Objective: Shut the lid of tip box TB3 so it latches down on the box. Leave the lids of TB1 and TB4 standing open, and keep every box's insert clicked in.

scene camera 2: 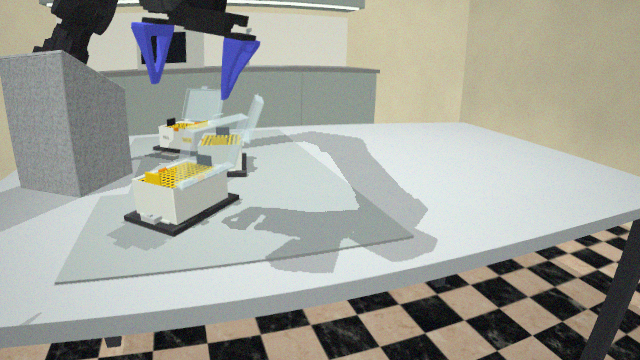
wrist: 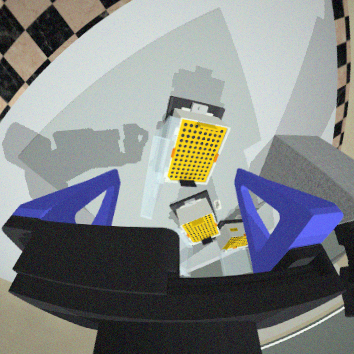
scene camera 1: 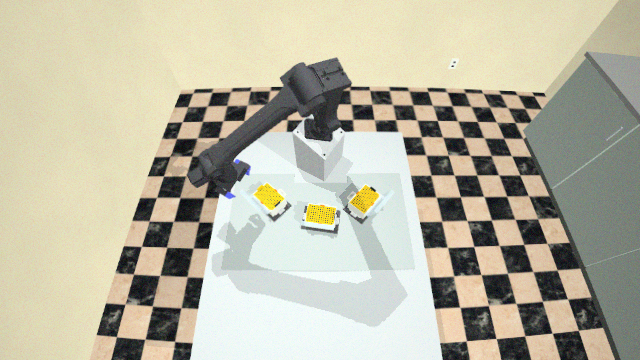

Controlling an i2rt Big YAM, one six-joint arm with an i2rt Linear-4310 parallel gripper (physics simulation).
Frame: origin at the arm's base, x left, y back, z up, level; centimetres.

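Seen in the pictures: gripper, fingertip midpoint: (scene camera 2: 188, 91) (wrist: 176, 174) (scene camera 1: 241, 185); arm's base at its link origin: (scene camera 2: 60, 70) (wrist: 351, 215) (scene camera 1: 317, 130).
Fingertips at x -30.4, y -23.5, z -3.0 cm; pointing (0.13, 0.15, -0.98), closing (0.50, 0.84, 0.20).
Observation:
Offsets run from my fingertips to a thing's middle. "spot": to the spot under its first point. Level surfaces: height alone.
Tip box TB3 {dx +8.6, dy +1.6, dz -12.4 cm} (scene camera 1: 269, 196) (scene camera 2: 155, 202) (wrist: 197, 152) stands at the left of the mat in scene camera 1, with a yellow insert seated in it. Its clear lid {spot: dx +2.2, dy -3.0, dz -4.5 cm} (scene camera 1: 248, 197) (wrist: 154, 175) stands open, leaning out from the long side. The middle box, TB4 {dx +30.5, dy -7.5, dz -12.4 cm} (scene camera 1: 320, 214) (scene camera 2: 221, 140) (wrist: 200, 228), has its clear lid (scene camera 2: 254, 119) raised. The right box, TB1 {dx +49.5, dy -1.0, dz -12.4 cm} (scene camera 1: 365, 199) (scene camera 2: 172, 137) (wrist: 235, 241), has its lid {dx +54.3, dy -5.7, dz -8.4 cm} (scene camera 1: 384, 202) (scene camera 2: 202, 104) open too. My gripper (scene camera 1: 239, 183) (scene camera 2: 190, 90) (wrist: 176, 174) is open and empty, above and beside TB3, touching no box.
The grey-green mat {dz -18.9 cm} (scene camera 1: 320, 257) (scene camera 2: 300, 245) lies on the white table {dz -19.2 cm} (scene camera 1: 315, 310) (scene camera 2: 500, 165). The arm's block-shaped base (scene camera 1: 320, 157) (scene camera 2: 97, 130) (wrist: 310, 165) stands behind the boxes in scene camera 1. Grey cabinets (scene camera 1: 575, 145) (scene camera 2: 335, 95) stand farther off.

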